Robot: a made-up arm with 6 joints. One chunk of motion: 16 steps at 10 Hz.
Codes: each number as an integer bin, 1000 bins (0 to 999) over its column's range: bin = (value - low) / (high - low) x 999, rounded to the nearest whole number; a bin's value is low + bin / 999 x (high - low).
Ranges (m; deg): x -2.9..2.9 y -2.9..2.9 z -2.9..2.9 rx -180..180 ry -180..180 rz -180..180
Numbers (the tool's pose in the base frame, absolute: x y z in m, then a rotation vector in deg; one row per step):
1: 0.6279 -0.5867 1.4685 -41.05 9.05 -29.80
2: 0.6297 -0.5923 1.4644 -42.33 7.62 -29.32
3: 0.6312 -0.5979 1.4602 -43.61 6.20 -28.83
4: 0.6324 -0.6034 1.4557 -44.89 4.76 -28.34
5: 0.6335 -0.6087 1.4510 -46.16 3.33 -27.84
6: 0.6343 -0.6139 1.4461 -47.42 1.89 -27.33
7: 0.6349 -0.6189 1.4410 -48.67 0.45 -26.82
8: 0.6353 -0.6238 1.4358 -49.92 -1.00 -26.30
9: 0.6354 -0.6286 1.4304 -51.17 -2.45 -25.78
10: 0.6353 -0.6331 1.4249 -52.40 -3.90 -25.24
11: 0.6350 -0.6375 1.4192 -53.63 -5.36 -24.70
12: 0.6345 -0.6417 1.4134 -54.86 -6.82 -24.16
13: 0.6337 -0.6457 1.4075 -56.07 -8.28 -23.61
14: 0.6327 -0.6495 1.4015 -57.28 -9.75 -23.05
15: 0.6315 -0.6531 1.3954 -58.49 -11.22 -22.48
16: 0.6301 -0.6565 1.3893 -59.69 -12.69 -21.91
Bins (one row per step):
1: 608 398 752 386 525 417
2: 608 397 752 382 521 418
3: 608 397 751 378 517 419
4: 608 396 750 375 513 421
5: 609 395 749 371 509 422
6: 609 394 749 368 505 424
7: 609 393 748 364 501 425
8: 609 392 747 361 497 427
9: 609 391 746 358 493 428
10: 609 390 745 354 489 429
11: 609 390 744 351 485 431
12: 609 389 743 347 481 432
13: 609 388 742 344 477 434
14: 608 388 741 341 472 436
15: 608 387 740 337 468 437
16: 608 386 739 334 464 439

